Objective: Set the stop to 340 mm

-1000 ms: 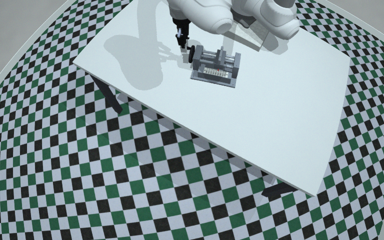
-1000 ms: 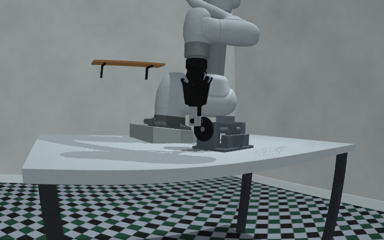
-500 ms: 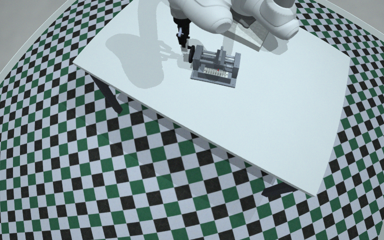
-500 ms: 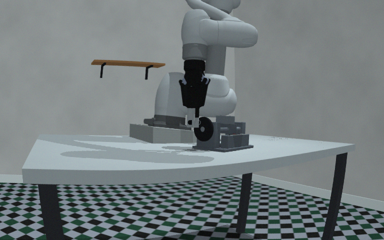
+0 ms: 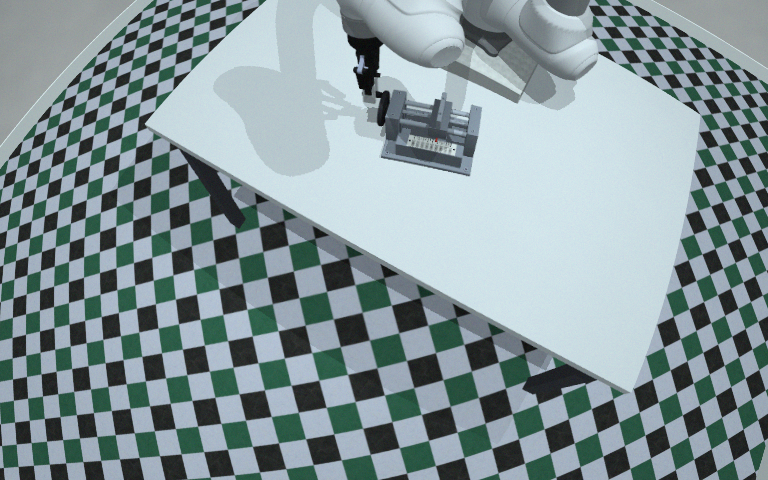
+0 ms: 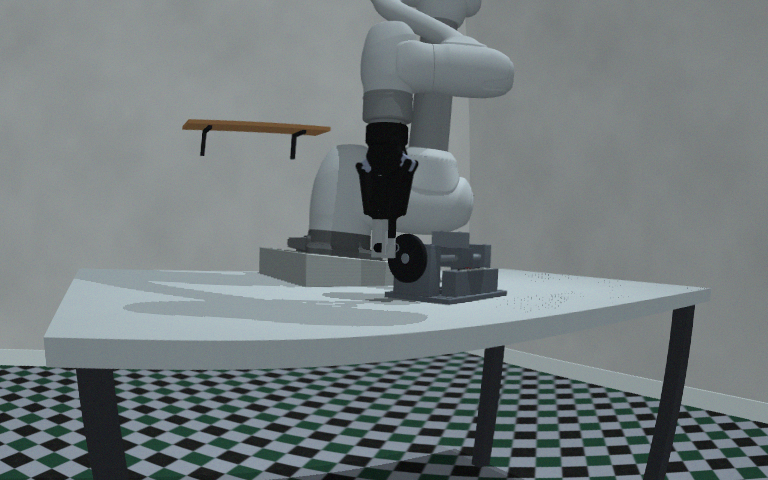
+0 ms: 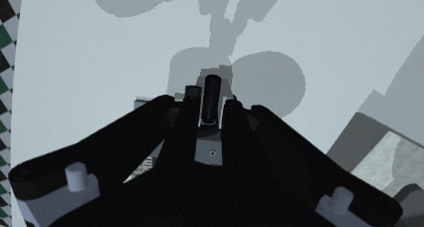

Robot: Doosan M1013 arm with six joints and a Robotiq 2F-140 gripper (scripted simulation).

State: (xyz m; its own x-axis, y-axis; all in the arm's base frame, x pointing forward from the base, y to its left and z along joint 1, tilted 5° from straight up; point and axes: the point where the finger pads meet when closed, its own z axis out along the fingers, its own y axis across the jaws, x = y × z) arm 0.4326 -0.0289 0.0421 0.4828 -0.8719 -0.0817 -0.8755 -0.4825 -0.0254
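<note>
Right now the black handwheel is 20 mm to the left of my hand and 20 mm below it. The rest, counted from my hand: sliding stop block: 50 mm behind, 160 mm to the left, 20 mm below.
</note>
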